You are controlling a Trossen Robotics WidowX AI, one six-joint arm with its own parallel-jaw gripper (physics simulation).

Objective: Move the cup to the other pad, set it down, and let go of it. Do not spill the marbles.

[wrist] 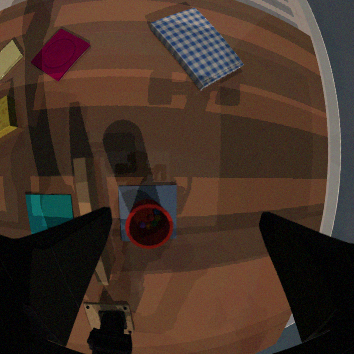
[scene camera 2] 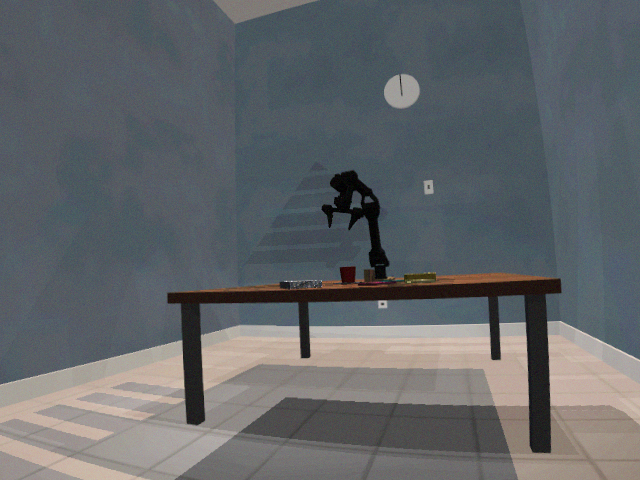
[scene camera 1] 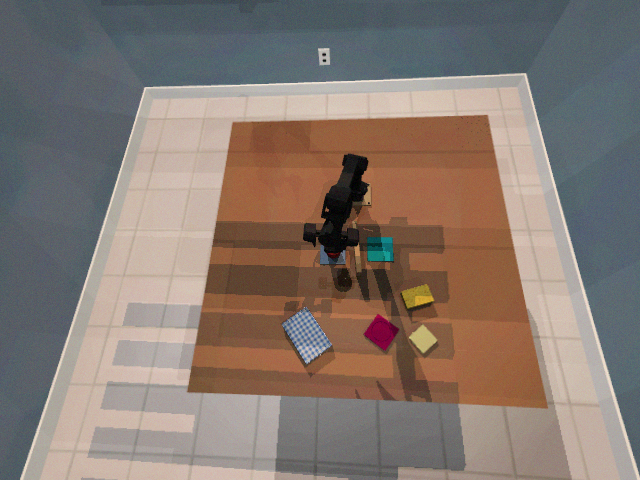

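Seen in the pictures: gripper, between the fingertips: [wrist: 187,218] [scene camera 2: 339,228]; arm's base, origin of its link: [wrist: 112,319] [scene camera 2: 380,278] [scene camera 1: 356,194].
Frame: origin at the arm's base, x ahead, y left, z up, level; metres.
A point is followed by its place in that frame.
Observation:
The red cup [scene camera 2: 347,274] [wrist: 149,226] stands upright on the blue pad [wrist: 128,195] @(x 0.318, y -0.061, z -0.007 m) [scene camera 1: 325,259] @(x 0.318, y -0.128, z -0.007 m), with several small coloured marbles inside. In scene camera 1 the arm hides most of the cup. The teal pad [scene camera 1: 380,249] @(x 0.265, y 0.107, z -0.007 m) [wrist: 50,207] @(x 0.291, y 0.099, z -0.007 m) lies to one side, beyond a low wooden bar [scene camera 1: 357,255] @(x 0.315, y 0.008, z 0.048 m) [wrist: 85,185] @(x 0.344, y 0.004, z 0.048 m) that stands between the pads. My gripper [scene camera 2: 339,227] @(x 0.354, y -0.105, z 0.234 m) [wrist: 187,218] @(x 0.354, y -0.105, z 0.234 m) is open and empty, high above the table. In the wrist view the cup shows between the fingers, closer to the left finger.
A blue checked cloth [scene camera 1: 307,335] @(x 0.639, y -0.181, z 0.015 m) [wrist: 197,47] @(x 0.615, y -0.182, z 0.015 m), a magenta square [scene camera 1: 381,332] @(x 0.611, y 0.106, z -0.003 m) [wrist: 61,54] @(x 0.601, y 0.096, z -0.002 m), a yellow block [scene camera 1: 417,297] @(x 0.473, y 0.246, z 0.020 m) and a pale yellow block [scene camera 1: 423,339] @(x 0.629, y 0.264, z 0.000 m) lie farther from the arm's base. The wooden table [scene camera 2: 439,290] @(x 0.842, y 0.339, z -0.027 m) bears all of these.

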